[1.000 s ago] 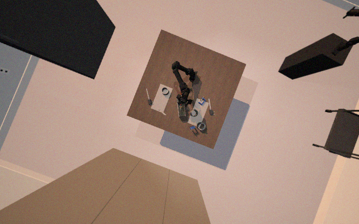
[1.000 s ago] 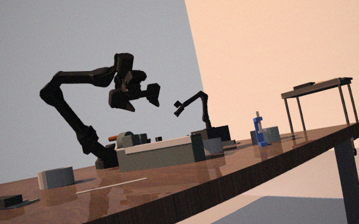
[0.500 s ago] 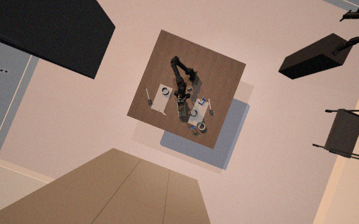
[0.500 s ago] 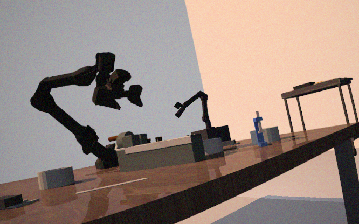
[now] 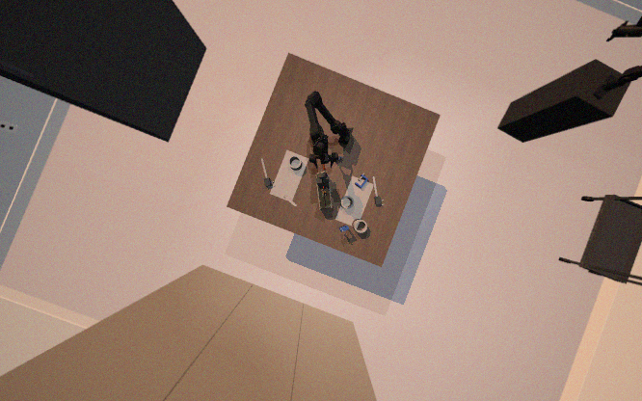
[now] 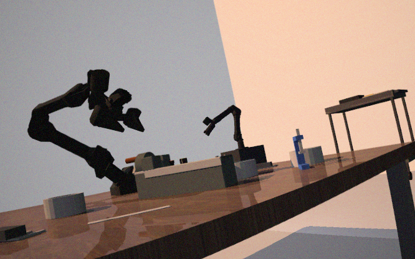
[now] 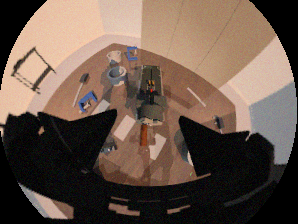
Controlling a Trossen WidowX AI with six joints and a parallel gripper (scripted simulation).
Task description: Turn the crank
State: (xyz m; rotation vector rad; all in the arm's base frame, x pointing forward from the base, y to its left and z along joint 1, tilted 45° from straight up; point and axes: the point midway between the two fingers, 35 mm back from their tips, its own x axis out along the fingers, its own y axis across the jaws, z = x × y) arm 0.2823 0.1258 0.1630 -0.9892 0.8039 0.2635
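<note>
The crank handle is 80 mm below my gripper tip, 20 mm behind it and 10 mm to the right of it. The rest, counted from my gripper tip: red pointer 120 mm below, 110 mm ahead, 60 mm to the left; thin white rod 320 mm ahead, 200 mm below, 130 mm to the right.
</note>
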